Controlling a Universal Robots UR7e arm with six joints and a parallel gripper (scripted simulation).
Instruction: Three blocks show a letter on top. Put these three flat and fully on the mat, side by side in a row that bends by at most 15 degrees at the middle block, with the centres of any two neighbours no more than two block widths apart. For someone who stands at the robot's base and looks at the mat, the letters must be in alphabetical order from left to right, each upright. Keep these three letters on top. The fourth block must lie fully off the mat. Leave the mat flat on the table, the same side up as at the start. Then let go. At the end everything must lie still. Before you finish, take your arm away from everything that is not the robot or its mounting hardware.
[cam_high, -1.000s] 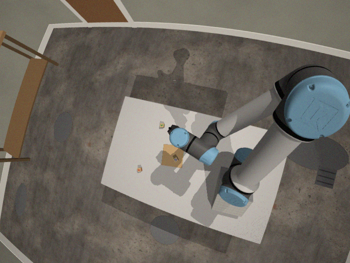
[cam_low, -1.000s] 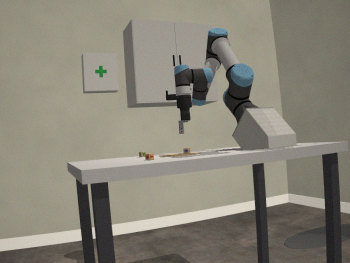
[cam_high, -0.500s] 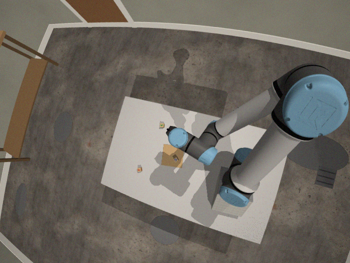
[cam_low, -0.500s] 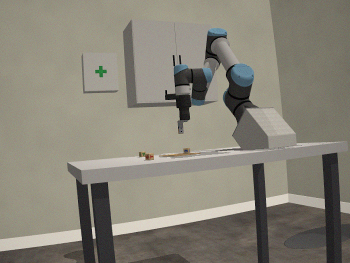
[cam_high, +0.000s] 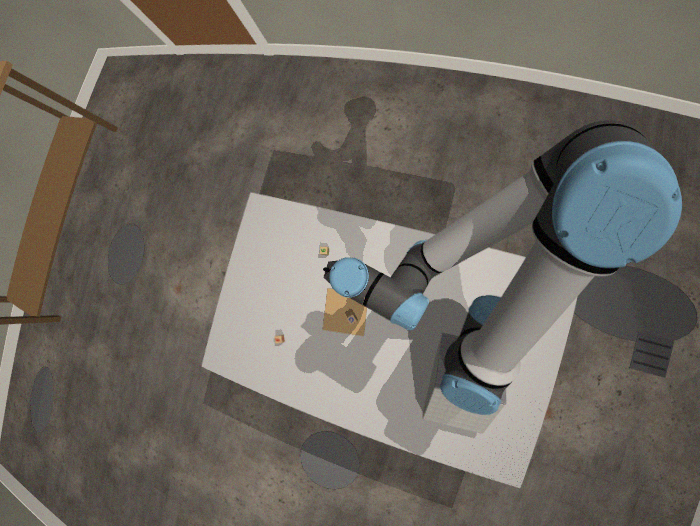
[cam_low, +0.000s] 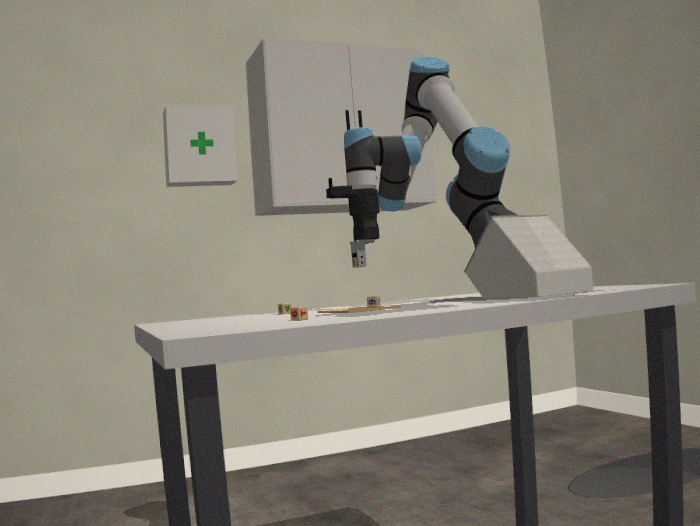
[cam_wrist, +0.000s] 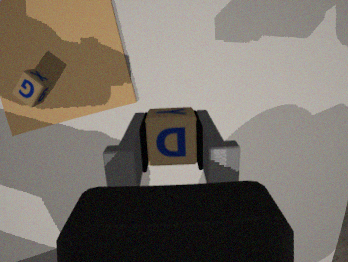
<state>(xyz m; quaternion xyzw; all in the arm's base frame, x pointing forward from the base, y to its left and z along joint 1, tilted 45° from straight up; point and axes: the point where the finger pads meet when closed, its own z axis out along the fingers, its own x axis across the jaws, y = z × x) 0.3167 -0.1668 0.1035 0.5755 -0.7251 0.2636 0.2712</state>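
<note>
Now: the tan mat 8 cm ahead of my hand, 10 cm to the left of it and 12 cm below it. From my hand the other things lie so: red-marked block (29 cm ahead, 23 cm to the left, 11 cm below).
</note>
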